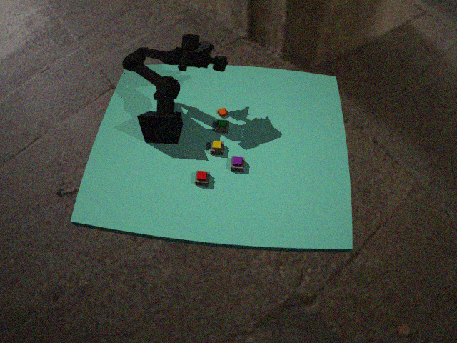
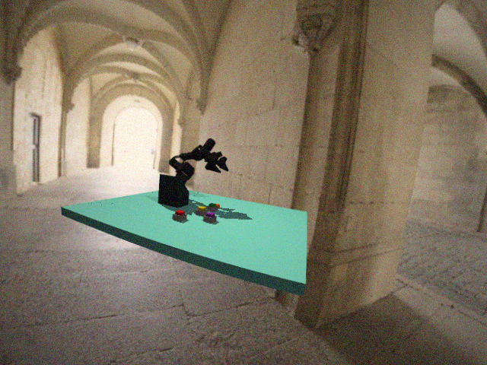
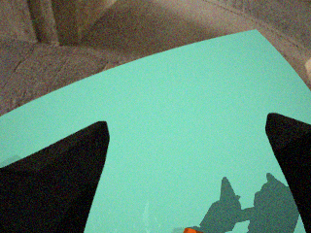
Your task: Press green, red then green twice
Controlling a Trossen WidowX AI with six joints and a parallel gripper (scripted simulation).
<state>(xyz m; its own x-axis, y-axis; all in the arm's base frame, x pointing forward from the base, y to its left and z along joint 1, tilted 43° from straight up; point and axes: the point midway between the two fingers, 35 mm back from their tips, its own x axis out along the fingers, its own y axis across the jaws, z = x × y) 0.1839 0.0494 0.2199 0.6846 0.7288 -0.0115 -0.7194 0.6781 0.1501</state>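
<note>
The green button is 19 cm to the right of my gripper tip and 18 cm below it. Also, from my gripper tip: yellow button 30 cm to the right, 18 cm below, 2 cm behind; orange block 20 cm below, 11 cm to the right; purple button 37 cm to the right, 18 cm below, 6 cm ahead.
</note>
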